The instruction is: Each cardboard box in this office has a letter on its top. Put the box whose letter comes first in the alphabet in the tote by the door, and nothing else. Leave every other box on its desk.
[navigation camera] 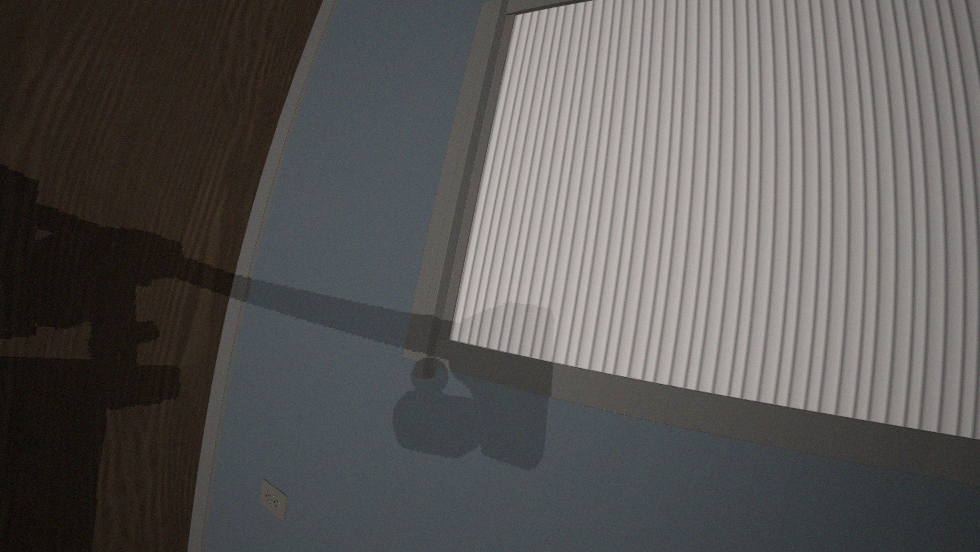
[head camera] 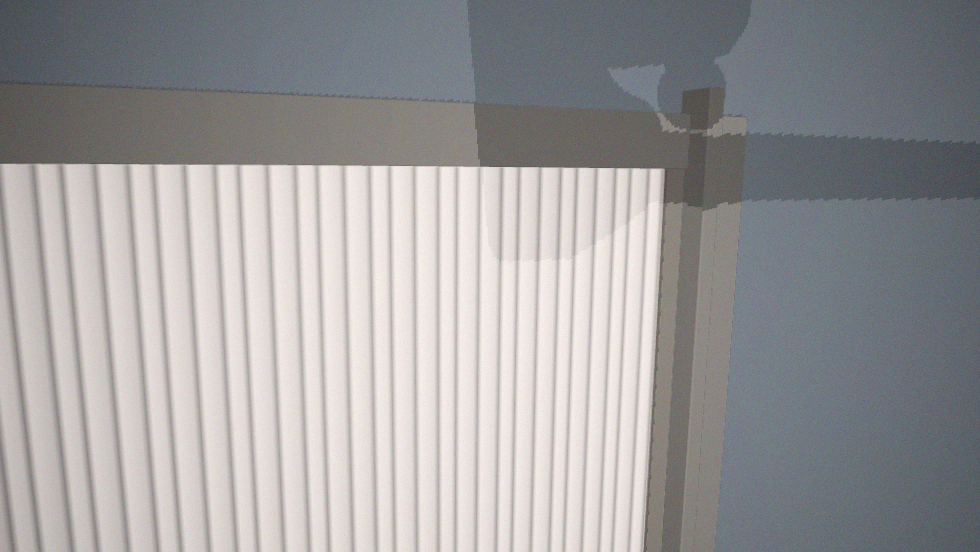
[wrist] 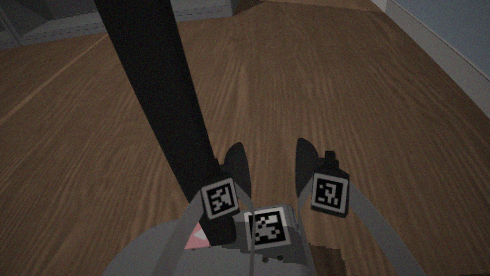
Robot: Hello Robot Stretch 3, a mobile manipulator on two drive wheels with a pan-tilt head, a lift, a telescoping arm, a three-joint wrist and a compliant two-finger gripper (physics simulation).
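Places are measured from the robot's base along level axes (x ahead, y left, z up), in centimetres.
Pixels of known places: gripper, between the fingertips: (wrist: 270,160).
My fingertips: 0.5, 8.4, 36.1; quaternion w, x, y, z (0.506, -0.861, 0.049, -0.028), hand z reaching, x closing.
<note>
Behind a point stands the place of what it marks, as x, y, z.
My gripper (wrist: 270,160) {0.5, 8.4, 36.1} is open and empty in the wrist view, its two dark fingertips apart above the brown wood floor. No cardboard box, desk or tote that I can make out shows in the head camera, navigation camera or wrist views, and no letter can be read.
A window with a white ribbed blind (head camera: 342,342) {66.6, 3.6, 119.6} (navigation camera: 720,171) {70.5, 22.5, 129.8} and grey frame is set in a blue wall (head camera: 857,342) {68.5, 9.8, 52.7} (navigation camera: 329,171) {71.5, 24.7, 34.9}. A wall outlet (navigation camera: 273,499) {53.0, -63.1, 40.8} is low on it. The robot's shadow crosses wall and wood floor (navigation camera: 171,89) {40.1, 43.8, 0.1} (wrist: 270,90) {10.5, 73.0, 0.0}. A grey structure (wrist: 125,12) stands at top left.
</note>
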